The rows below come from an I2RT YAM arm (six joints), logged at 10 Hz.
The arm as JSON. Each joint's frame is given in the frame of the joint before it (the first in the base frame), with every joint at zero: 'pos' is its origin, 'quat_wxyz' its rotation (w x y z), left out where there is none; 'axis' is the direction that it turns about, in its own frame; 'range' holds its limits. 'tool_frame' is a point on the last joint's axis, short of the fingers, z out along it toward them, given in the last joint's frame.
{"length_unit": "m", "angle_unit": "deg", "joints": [
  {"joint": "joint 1", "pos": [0.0, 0.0, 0.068], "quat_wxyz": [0.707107, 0.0, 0.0, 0.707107], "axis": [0.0, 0.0, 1.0], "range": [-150.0, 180.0]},
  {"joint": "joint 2", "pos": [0.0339, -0.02, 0.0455], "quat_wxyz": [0.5, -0.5, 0.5, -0.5], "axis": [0.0, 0.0, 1.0], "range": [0.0, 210.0]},
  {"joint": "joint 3", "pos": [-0.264, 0.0, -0.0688], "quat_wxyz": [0.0, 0.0, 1.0, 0.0], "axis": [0.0, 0.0, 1.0], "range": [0.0, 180.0]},
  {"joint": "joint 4", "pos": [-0.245, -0.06, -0.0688], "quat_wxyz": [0.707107, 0.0, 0.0, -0.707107], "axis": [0.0, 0.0, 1.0], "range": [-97.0, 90.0]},
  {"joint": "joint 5", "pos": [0.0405, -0.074, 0.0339], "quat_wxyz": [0.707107, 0.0, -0.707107, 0.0], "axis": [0.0, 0.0, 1.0], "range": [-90.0, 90.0]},
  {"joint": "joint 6", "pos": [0.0, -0.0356, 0.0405], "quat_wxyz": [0.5, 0.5, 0.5, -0.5], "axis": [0.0, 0.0, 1.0], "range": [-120.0, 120.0]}
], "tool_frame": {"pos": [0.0, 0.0, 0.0], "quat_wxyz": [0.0, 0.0, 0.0, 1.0]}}
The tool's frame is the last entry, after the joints.
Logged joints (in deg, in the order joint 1, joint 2, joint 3, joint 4, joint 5, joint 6), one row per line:
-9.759, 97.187, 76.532, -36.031, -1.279, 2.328
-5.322, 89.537, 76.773, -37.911, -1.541, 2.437
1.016, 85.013, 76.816, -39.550, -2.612, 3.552
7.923, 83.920, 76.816, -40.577, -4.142, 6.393
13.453, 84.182, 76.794, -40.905, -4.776, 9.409
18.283, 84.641, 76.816, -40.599, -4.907, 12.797
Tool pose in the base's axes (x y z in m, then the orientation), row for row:
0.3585, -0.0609, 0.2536, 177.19, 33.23, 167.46
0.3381, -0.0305, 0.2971, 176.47, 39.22, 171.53
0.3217, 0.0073, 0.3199, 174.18, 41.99, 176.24
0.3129, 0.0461, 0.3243, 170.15, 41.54, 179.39
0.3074, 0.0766, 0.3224, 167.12, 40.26, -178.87
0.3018, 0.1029, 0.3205, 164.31, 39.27, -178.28
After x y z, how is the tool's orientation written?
As angles about the fixed x, y, z axes (roll, pitch, yaw), in degrees.
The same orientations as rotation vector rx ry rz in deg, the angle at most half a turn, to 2 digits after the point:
14.95, 145.91, -1.20
8.85, 140.37, 0.62
1.83, 137.79, 5.27
-3.78, 138.03, 11.61
-7.13, 139.01, 16.20
-8.97, 139.64, 20.00

